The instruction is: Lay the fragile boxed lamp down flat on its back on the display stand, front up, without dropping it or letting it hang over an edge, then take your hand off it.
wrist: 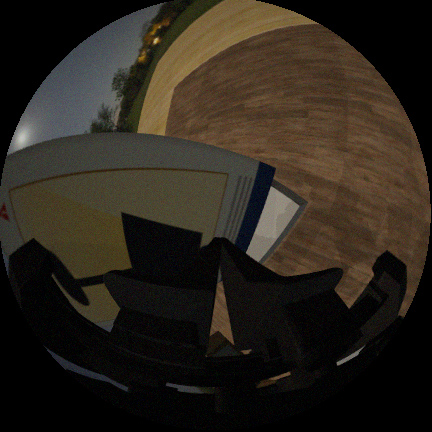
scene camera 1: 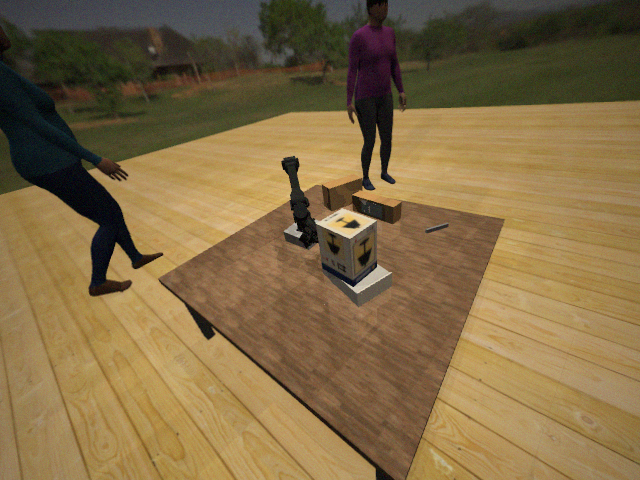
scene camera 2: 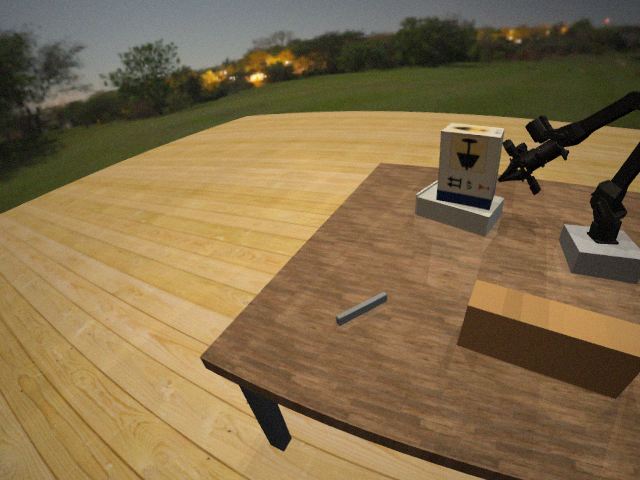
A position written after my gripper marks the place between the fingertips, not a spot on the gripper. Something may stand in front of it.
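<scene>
Through scene camera 2 I see my gripper (scene camera 2: 498, 180). Scene camera 1 gives me a display stand (scene camera 1: 379, 280). And in the wrist view I find the stand (wrist: 282, 207) together with my gripper (wrist: 218, 242).
</scene>
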